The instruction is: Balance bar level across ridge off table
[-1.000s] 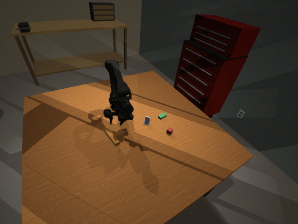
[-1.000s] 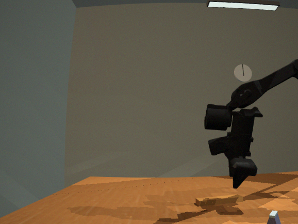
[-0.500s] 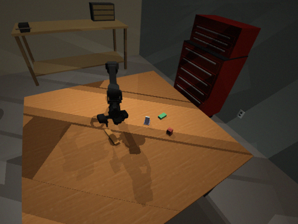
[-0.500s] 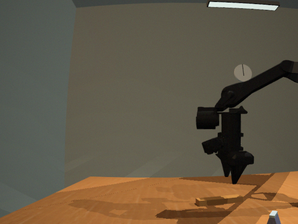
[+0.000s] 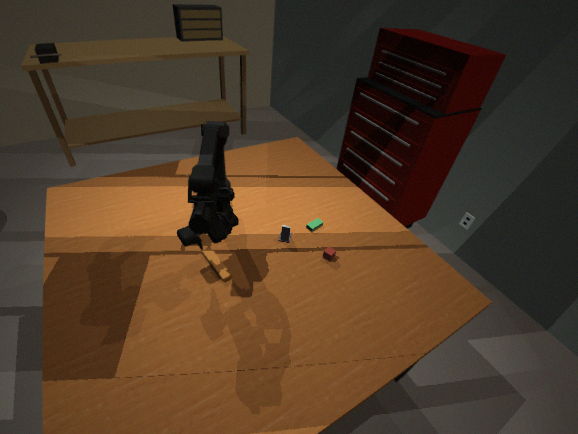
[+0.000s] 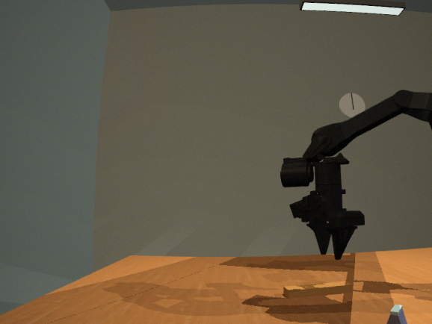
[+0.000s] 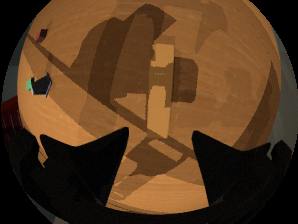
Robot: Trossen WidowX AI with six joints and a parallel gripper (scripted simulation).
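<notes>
My gripper tip is 7 cm above the bar and 3 cm short of it. Also, from my gripper tip: red block 38 cm to the left, 17 cm ahead, 6 cm below; green block 43 cm to the left, 7 cm below, 1 cm ahead.
</notes>
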